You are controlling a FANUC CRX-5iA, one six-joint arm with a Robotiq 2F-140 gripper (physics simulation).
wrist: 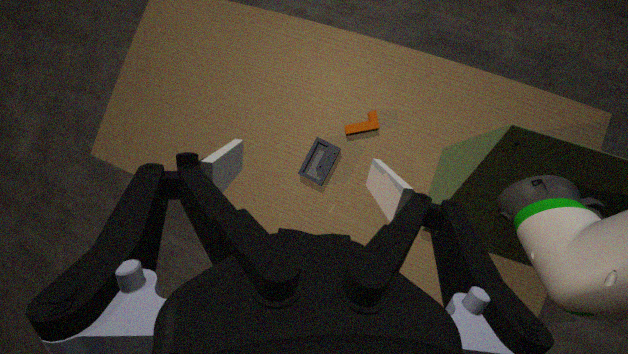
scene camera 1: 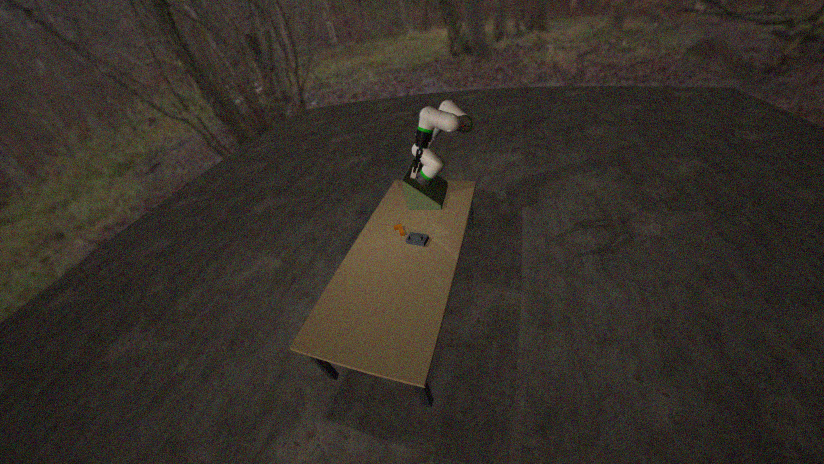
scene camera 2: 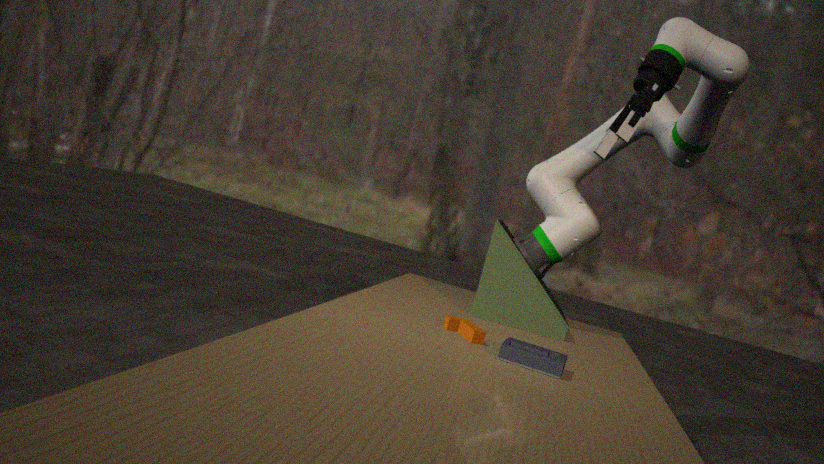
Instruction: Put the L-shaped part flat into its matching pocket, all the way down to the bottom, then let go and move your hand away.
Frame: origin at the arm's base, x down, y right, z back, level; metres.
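Seen in the pictures: gripper, fingertip midpoint: [wrist: 307, 163] [scene camera 1: 413, 174] [scene camera 2: 609, 147]; arm's base, origin of the base link: [wrist: 534, 200] [scene camera 1: 422, 179] [scene camera 2: 526, 259].
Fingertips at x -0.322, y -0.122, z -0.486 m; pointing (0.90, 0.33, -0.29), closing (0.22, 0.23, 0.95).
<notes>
Pixels of each thing's top centre, then the offset from my fingertips to it. Level surfaces: height alone.
- orange L-shaped part, middle of its top: [scene camera 2: 465, 323] [wrist: 361, 122] [scene camera 1: 398, 228] dx +0.475, dy +0.211, dz +0.032 m
- grey block, middle of its top: [scene camera 2: 536, 349] [wrist: 318, 161] [scene camera 1: 416, 237] dx +0.468, dy +0.041, dz -0.053 m
- wooden table, its level: dx +0.505 m
The orange L-shaped part [scene camera 1: 400, 229] [scene camera 2: 464, 330] [wrist: 362, 128] lies on the table beside the dark grey block, apart from it. The grey block [scene camera 1: 417, 241] [scene camera 2: 532, 359] [wrist: 332, 157] has a recess in its top, best seen in the wrist view, with no orange part in it; the exact outline of the recess is hard to make out. My gripper [scene camera 1: 414, 172] [scene camera 2: 613, 144] [wrist: 307, 163] is wide open and empty. It hangs high above the table, well away from both the part and the block. In the wrist view the block shows between the two pale fingertips and the part lies further up and right.
The wooden table [scene camera 1: 380, 311] [scene camera 2: 288, 374] [wrist: 225, 75] carries the part and the block. A green wedge-shaped mount [scene camera 1: 423, 200] [scene camera 2: 507, 288] [wrist: 457, 160] stands at one end, near the part and block. The white arm [scene camera 1: 439, 119] [scene camera 2: 715, 51] [wrist: 555, 240] rises from it.
</notes>
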